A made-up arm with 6 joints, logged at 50 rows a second.
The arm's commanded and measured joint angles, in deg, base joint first. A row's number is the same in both.
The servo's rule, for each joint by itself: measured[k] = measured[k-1] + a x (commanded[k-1-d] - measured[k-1]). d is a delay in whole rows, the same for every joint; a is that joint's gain. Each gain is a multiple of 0.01, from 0.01 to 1. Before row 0 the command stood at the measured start. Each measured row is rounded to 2 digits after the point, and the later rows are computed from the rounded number. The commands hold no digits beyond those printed.
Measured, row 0: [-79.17, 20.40, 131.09, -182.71, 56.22, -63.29]
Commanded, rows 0 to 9: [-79.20, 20.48, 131.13, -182.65, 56.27, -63.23]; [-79.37, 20.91, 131.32, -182.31, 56.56, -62.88]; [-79.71, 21.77, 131.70, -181.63, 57.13, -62.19]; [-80.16, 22.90, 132.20, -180.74, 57.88, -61.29]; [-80.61, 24.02, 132.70, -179.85, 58.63, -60.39]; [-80.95, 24.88, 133.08, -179.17, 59.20, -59.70]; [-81.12, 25.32, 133.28, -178.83, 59.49, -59.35]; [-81.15, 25.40, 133.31, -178.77, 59.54, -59.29]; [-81.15, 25.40, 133.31, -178.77, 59.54, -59.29]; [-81.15, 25.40, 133.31, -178.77, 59.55, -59.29]
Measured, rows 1 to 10: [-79.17, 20.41, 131.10, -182.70, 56.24, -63.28]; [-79.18, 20.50, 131.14, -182.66, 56.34, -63.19]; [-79.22, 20.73, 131.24, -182.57, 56.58, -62.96]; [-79.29, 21.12, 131.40, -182.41, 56.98, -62.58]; [-79.38, 21.64, 131.62, -182.18, 57.49, -62.08]; [-79.49, 22.22, 131.87, -181.91, 58.02, -61.53]; [-79.60, 22.78, 132.11, -181.63, 58.48, -61.03]; [-79.71, 23.25, 132.31, -181.37, 58.81, -60.63]; [-79.81, 23.64, 132.48, -181.14, 59.04, -60.32]; [-79.90, 23.96, 132.62, -180.93, 59.20, -60.08]
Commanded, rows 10 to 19: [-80.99, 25.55, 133.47, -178.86, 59.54, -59.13]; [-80.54, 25.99, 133.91, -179.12, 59.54, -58.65]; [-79.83, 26.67, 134.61, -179.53, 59.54, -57.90]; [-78.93, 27.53, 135.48, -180.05, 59.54, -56.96]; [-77.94, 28.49, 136.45, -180.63, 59.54, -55.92]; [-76.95, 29.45, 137.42, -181.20, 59.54, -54.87]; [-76.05, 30.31, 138.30, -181.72, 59.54, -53.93]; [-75.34, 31.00, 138.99, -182.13, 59.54, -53.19]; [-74.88, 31.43, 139.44, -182.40, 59.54, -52.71]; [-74.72, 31.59, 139.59, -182.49, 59.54, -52.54]
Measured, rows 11 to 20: [-79.98, 24.25, 132.76, -180.74, 59.31, -59.86]; [-80.02, 24.56, 132.96, -180.59, 59.38, -59.58]; [-80.01, 24.94, 133.24, -180.49, 59.43, -59.19]; [-79.93, 25.41, 133.62, -180.45, 59.46, -58.68]; [-79.79, 25.96, 134.10, -180.47, 59.48, -58.05]; [-79.59, 26.59, 134.66, -180.54, 59.50, -57.32]; [-79.34, 27.26, 135.28, -180.65, 59.51, -56.54]; [-79.06, 27.93, 135.91, -180.78, 59.52, -55.77]; [-78.77, 28.56, 136.51, -180.93, 59.53, -55.07]; [-78.49, 29.11, 137.03, -181.07, 59.53, -54.49]
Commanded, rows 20 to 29: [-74.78, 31.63, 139.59, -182.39, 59.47, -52.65]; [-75.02, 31.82, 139.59, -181.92, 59.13, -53.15]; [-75.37, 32.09, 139.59, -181.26, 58.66, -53.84]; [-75.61, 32.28, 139.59, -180.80, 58.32, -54.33]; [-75.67, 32.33, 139.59, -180.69, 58.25, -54.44]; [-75.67, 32.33, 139.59, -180.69, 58.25, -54.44]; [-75.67, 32.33, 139.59, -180.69, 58.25, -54.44]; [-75.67, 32.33, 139.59, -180.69, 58.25, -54.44]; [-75.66, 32.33, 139.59, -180.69, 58.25, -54.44]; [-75.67, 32.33, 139.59, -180.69, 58.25, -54.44]
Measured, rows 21 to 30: [-78.23, 29.56, 137.47, -181.19, 59.51, -54.07]; [-78.01, 29.97, 137.83, -181.26, 59.39, -53.86]; [-77.83, 30.35, 138.13, -181.26, 59.16, -53.86]; [-77.67, 30.70, 138.38, -181.22, 58.90, -53.97]; [-77.53, 30.99, 138.59, -181.17, 58.70, -54.08]; [-77.40, 31.23, 138.76, -181.13, 58.56, -54.16]; [-77.28, 31.43, 138.90, -181.09, 58.46, -54.22]; [-77.17, 31.59, 139.02, -181.05, 58.39, -54.27]; [-77.06, 31.72, 139.12, -181.02, 58.35, -54.31]; [-76.96, 31.83, 139.20, -180.99, 58.32, -54.34]
